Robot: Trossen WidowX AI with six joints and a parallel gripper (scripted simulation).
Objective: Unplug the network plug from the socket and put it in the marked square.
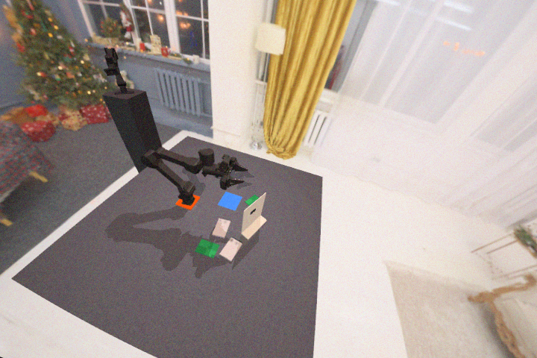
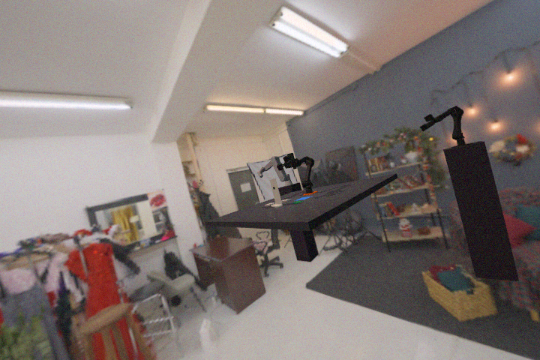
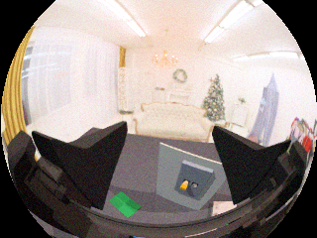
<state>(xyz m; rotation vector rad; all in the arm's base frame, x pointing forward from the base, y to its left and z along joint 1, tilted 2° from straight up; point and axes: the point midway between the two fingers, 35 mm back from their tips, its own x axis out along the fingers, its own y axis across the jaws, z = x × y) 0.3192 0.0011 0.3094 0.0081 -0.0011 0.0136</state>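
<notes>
Now: gripper tip 80 mm short of the upright panel, 80 mm to the left of it and 220 mm above it. Round my gripper tip: marked square 100 mm behind, 70 mm to the left, 330 mm below.
</notes>
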